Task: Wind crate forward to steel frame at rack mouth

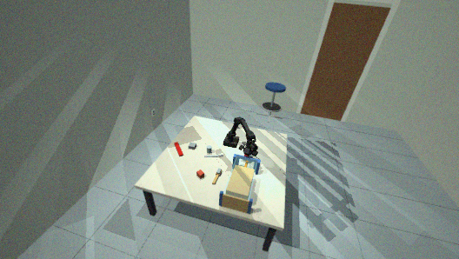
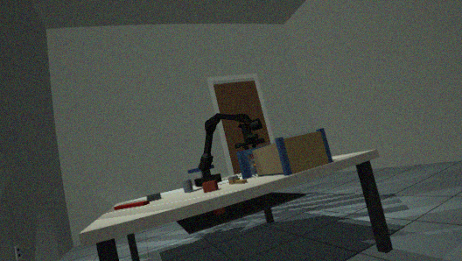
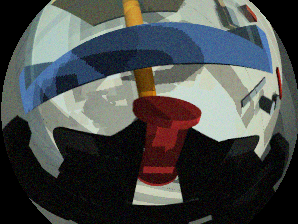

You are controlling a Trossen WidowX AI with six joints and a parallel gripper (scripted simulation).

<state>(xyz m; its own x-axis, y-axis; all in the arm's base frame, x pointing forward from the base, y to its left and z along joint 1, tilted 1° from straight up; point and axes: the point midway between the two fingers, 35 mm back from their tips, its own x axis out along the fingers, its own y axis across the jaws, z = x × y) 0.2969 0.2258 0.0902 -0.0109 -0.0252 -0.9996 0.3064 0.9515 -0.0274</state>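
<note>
Right now my gripper tip is 4 cm past the winch handle, 1 cm to the right of it and 1 cm above it. Also, from my gripper tip: winch: 12 cm behind, 1 cm to the left, 8 cm below; red knob: 2 cm above; blue frame: 6 cm ahead, 1 cm below.
</note>
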